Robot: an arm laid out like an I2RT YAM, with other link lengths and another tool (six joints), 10 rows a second.
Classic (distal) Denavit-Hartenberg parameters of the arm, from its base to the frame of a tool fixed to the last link. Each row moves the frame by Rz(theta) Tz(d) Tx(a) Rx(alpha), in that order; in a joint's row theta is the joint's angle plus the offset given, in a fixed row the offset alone. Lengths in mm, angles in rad.
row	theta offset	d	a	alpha
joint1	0	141.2	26.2	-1.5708
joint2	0	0	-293	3.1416
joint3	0.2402	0	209.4	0
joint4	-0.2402	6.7	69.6	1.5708
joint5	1.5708	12.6	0	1.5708
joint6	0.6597	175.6	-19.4	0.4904
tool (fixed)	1.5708	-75	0	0
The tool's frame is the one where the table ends.
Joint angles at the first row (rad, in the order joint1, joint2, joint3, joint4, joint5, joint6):
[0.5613 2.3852 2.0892 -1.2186 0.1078 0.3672]
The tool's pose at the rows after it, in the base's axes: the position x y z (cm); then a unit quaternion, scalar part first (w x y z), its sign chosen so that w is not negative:
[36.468 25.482 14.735 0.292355 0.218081 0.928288 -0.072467]
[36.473 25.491 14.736 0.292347 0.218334 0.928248 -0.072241]
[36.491 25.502 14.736 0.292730 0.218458 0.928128 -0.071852]
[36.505 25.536 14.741 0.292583 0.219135 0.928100 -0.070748]
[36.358 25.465 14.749 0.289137 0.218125 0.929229 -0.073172]
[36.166 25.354 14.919 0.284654 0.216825 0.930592 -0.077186]
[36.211 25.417 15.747 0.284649 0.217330 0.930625 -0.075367]
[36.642 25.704 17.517 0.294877 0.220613 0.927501 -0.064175]
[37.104 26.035 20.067 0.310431 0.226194 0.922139 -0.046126]
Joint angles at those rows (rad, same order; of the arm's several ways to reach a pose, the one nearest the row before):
[0.5613 2.3852 2.0891 -1.2175 0.1074 0.3618]
[0.5613 2.3852 2.0892 -1.2171 0.1070 0.3622]
[0.5613 2.3852 2.0892 -1.2160 0.1070 0.3622]
[0.5613 2.3852 2.0891 -1.2144 0.1051 0.3630]
[0.5614 2.3852 2.0891 -1.2232 0.1036 0.3626]
[0.5613 2.3852 2.0969 -1.2435 0.1028 0.3626]
[0.5613 2.3852 2.1361 -1.2801 0.1001 0.3626]
[0.5613 2.3852 2.2211 -1.3334 0.0990 0.3622]
[0.5613 2.3852 2.3429 -1.4052 0.0959 0.3626]

